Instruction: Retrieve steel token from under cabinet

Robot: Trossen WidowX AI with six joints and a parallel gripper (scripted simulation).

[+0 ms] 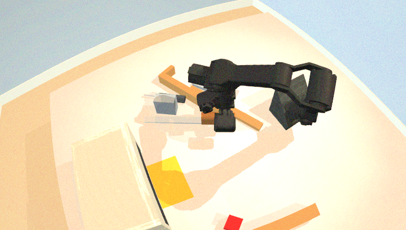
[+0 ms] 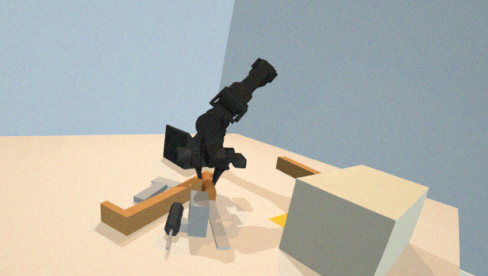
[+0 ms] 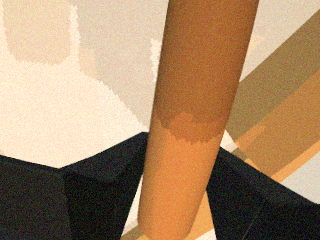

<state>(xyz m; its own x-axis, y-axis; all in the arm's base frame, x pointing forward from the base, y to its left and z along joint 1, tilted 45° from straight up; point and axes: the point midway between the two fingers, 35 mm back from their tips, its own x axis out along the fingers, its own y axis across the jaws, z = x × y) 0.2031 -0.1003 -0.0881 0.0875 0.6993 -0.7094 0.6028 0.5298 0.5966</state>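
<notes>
Now: the long orange bar 40 mm to the right of my gripper tip and 40 mm behind it. The rest, counted from my gripper tip: dark-handled pin tool: 210 mm to the right, 120 mm ahead; small grey cube: 180 mm to the right, 120 mm ahead; grey block: 150 mm to the right, 130 mm ahead, 20 mm above.
</notes>
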